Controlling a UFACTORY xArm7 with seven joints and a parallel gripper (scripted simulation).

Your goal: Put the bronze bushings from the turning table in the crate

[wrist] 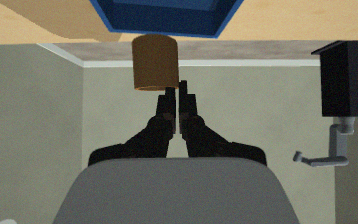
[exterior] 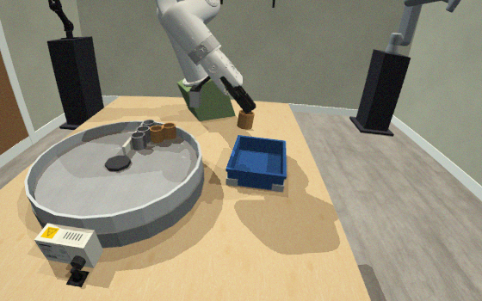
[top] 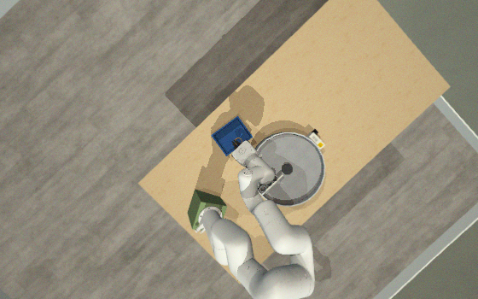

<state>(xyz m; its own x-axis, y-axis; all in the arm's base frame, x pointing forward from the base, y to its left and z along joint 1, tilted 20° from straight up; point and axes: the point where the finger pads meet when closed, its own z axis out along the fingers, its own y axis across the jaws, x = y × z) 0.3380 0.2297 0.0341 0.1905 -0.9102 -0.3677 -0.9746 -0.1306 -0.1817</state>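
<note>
My hand is 160 mm above the blue crate, 40 mm to the right of it and 10 mm short of it. From my hand the other things lie so: grey turning table 300 mm to the right, 130 mm below, 130 mm ahead.
</note>
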